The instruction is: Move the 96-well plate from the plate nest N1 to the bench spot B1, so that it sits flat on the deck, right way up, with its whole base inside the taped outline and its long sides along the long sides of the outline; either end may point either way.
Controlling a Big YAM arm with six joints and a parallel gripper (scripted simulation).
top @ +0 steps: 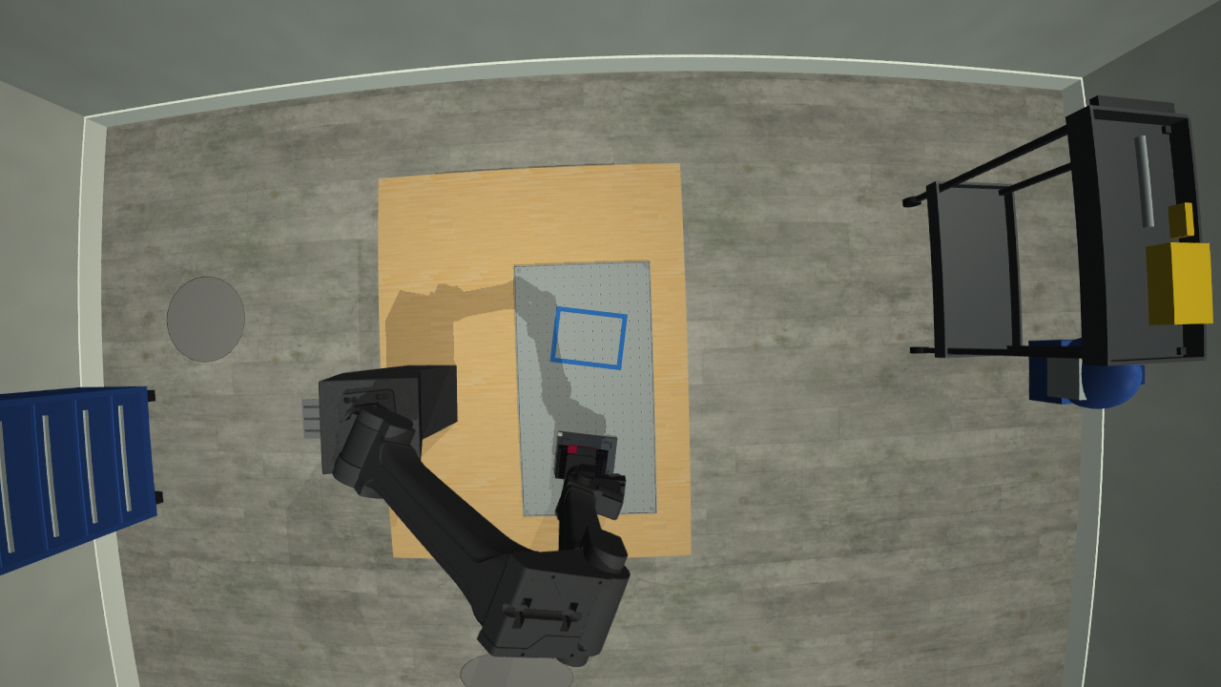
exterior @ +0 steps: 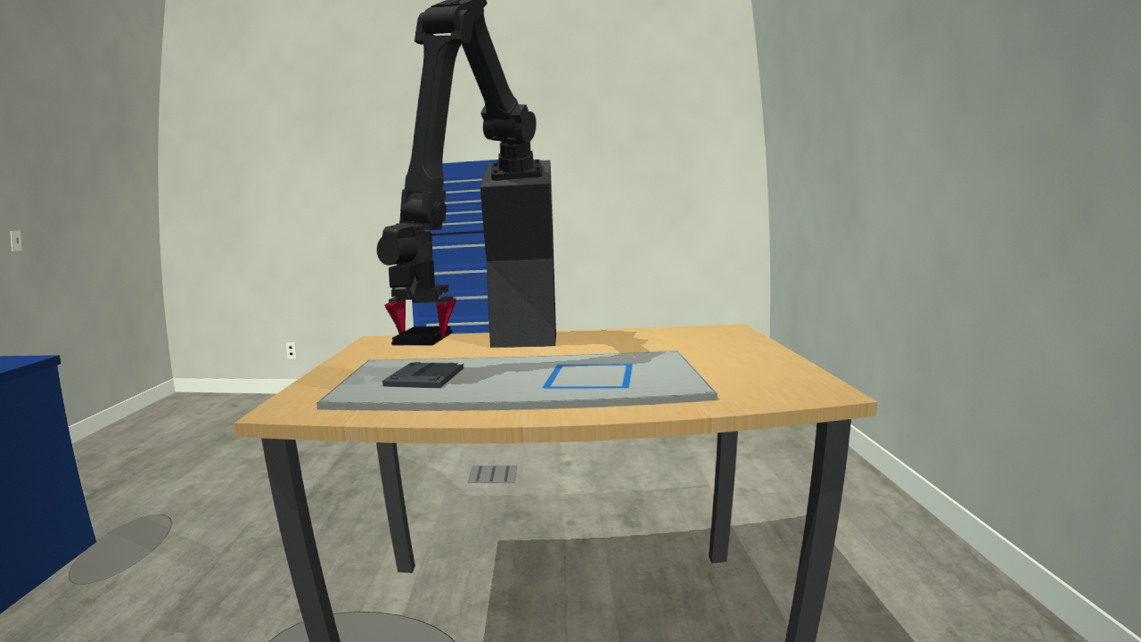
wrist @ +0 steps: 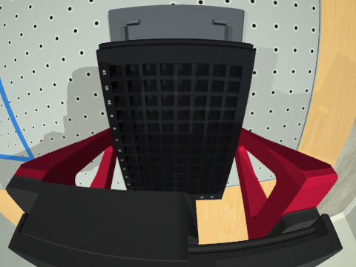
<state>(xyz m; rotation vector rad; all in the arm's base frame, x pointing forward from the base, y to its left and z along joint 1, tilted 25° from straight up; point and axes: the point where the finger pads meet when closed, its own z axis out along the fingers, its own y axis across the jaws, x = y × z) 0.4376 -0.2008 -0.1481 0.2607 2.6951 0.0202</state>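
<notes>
Now: hand 1 cm short of the dark plate nest and 8 cm above it. From my hand the other things lie so: black 96-well plate (right at my hand).
</notes>
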